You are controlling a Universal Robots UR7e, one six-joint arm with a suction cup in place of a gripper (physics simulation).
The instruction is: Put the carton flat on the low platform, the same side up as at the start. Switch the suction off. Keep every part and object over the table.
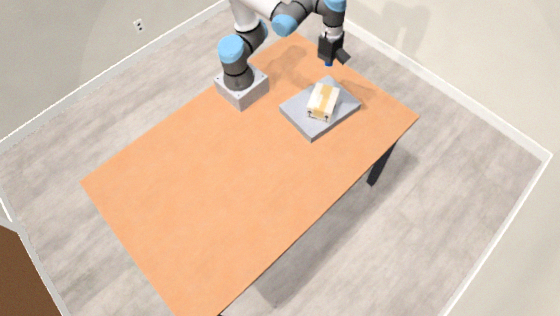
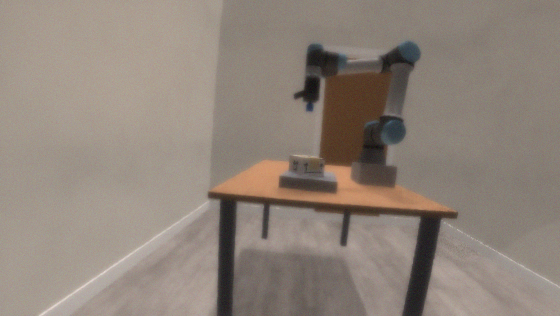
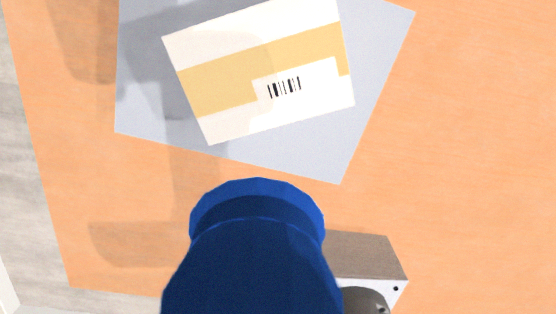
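Pixels of known places: hand, its tool point: (image 1: 328,63) (image 2: 309,110) (image 3: 257,234); arm's base, origin of its link: (image 1: 239,79) (image 2: 371,163).
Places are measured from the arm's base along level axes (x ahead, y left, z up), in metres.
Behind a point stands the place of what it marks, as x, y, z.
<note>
A white carton (image 1: 323,102) {0.413, 0.112, 0.023} (image 2: 306,165) {0.411, 0.222, -0.012} (image 3: 265,70) {0.400, 0.134, 0.023} with a yellow tape band and a barcode label on its top face lies flat on the low grey platform (image 1: 295,111) {0.308, 0.045, -0.058} (image 2: 308,184) {0.412, 0.308, -0.080} (image 3: 300,160) {0.262, 0.085, -0.058}. It is turned at an angle to the platform's edges, and its whole base is within them. Dark arrows on its side point up. My gripper, a blue suction cup (image 1: 328,63) (image 2: 310,107) (image 3: 257,200), hangs high above the table, well apart from the carton. Nothing hangs from the cup. The cup's mouth faces down and is hidden.
The orange table (image 1: 215,185) {0.250, -0.456, -0.106} (image 2: 400,200) {0.058, 0.404, -0.106} (image 3: 450,125) {0.302, -0.147, -0.106} carries the platform. The arm's grey base block (image 1: 242,95) {0.079, -0.064, -0.003} (image 2: 374,174) {0.029, 0.106, -0.046} (image 3: 370,255) {0.087, -0.045, -0.050} stands beside the platform, at the table's long edge. A brown door (image 2: 355,115) is in the wall behind the arm.
</note>
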